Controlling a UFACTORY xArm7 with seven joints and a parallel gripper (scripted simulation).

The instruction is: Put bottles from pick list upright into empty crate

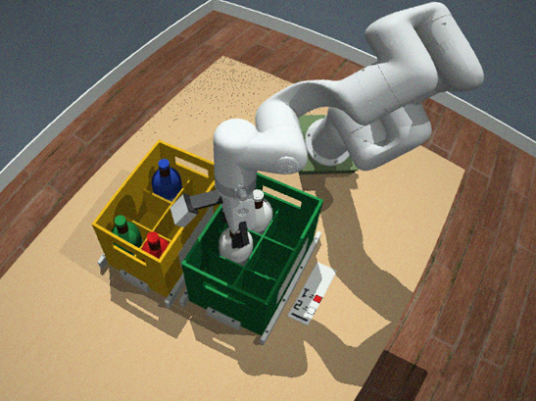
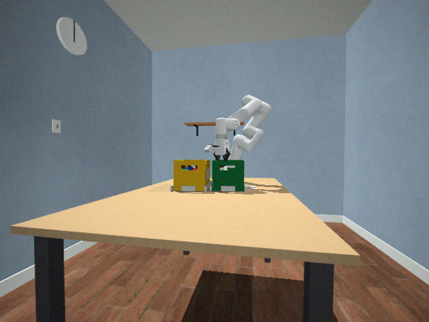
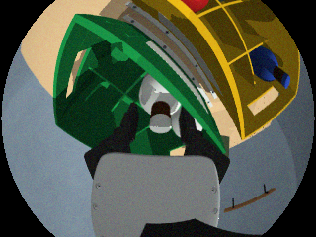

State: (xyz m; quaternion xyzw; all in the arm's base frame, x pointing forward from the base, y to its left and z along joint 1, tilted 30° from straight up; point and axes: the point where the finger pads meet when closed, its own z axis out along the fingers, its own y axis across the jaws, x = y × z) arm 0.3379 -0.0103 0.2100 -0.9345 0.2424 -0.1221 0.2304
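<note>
My hand is 150 mm short of the red-labelled bottle, 90 mm to the left of it and 70 mm above it. The rest, counted from my hand: pick list 80 mm behind, 170 mm to the left, 150 mm below; green crate 20 mm behind, 40 mm to the left, 70 mm below; yellow crate 80 mm ahead, 160 mm to the right, 70 mm below.
</note>
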